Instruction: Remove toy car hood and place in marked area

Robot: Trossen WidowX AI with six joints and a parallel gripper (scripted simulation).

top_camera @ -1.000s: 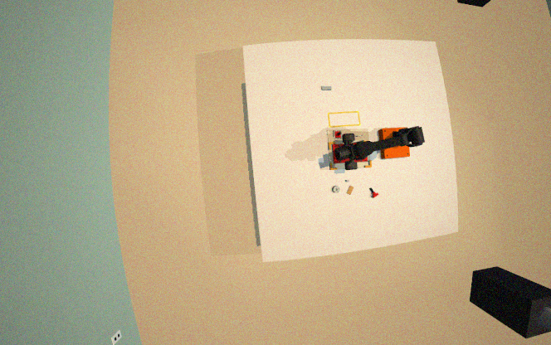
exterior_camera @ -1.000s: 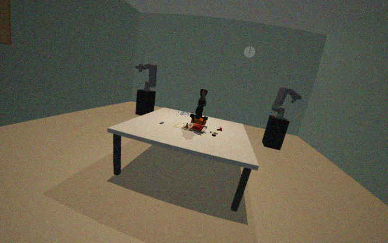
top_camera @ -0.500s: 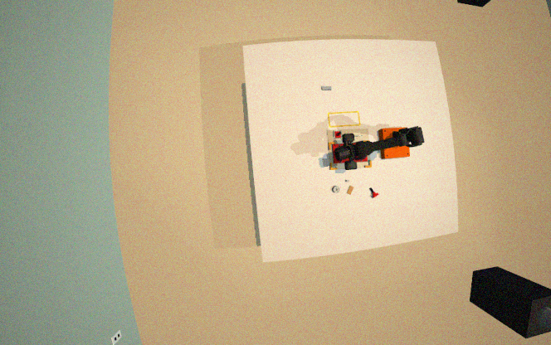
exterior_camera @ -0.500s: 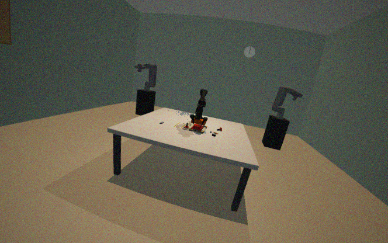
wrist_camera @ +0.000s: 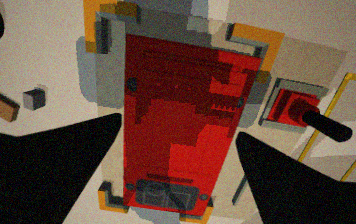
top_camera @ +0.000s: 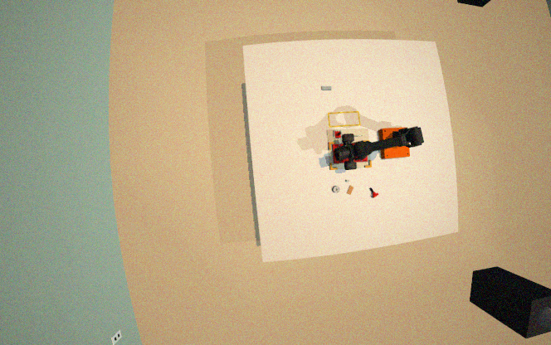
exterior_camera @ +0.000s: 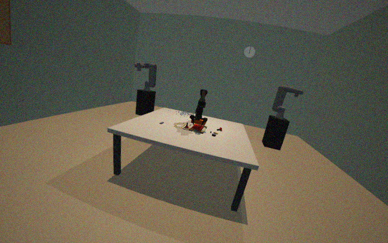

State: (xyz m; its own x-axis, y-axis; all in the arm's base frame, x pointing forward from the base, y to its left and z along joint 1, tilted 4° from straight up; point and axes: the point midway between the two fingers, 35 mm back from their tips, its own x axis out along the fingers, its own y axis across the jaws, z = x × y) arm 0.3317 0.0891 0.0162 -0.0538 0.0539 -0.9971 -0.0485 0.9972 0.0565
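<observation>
Now: the red hood 1 cm below my gripper tip. From my gripper tip the other things lie so: tan hood piece: 21 cm to the left, 4 cm below, 4 cm behind.
</observation>
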